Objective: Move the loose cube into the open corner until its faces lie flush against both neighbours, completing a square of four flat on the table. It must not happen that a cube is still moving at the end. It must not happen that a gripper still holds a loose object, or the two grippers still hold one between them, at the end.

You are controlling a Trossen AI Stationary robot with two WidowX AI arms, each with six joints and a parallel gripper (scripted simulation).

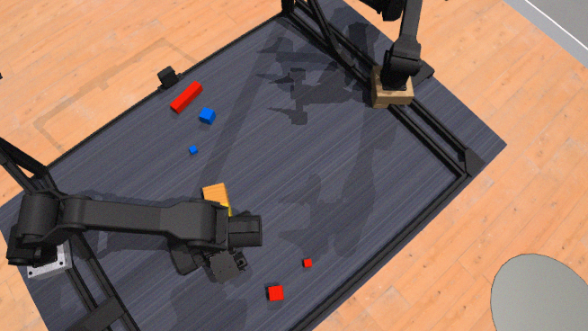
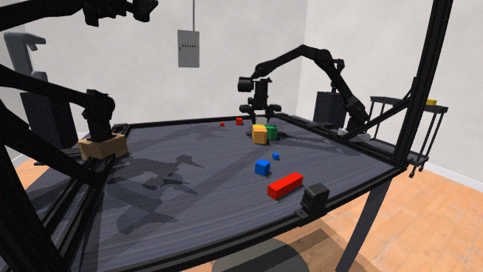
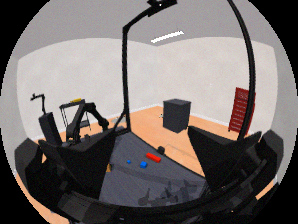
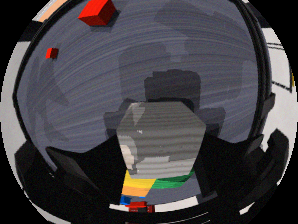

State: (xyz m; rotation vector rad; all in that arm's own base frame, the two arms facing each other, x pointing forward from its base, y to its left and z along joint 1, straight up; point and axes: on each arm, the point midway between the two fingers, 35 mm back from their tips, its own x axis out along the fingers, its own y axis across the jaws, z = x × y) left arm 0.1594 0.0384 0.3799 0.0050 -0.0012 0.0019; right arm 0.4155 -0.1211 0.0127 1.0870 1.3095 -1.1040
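Now: right hand 8 cm past the green cube, 4 cm above it and 2 cm to the left of it. The rest, counted from my right hand: orange cube (12 cm behind, 4 cm to the left, 4 cm below); then yellow cube (7 cm behind, 4 cm below, 3 cm to the left); then white cube (2 cm below).
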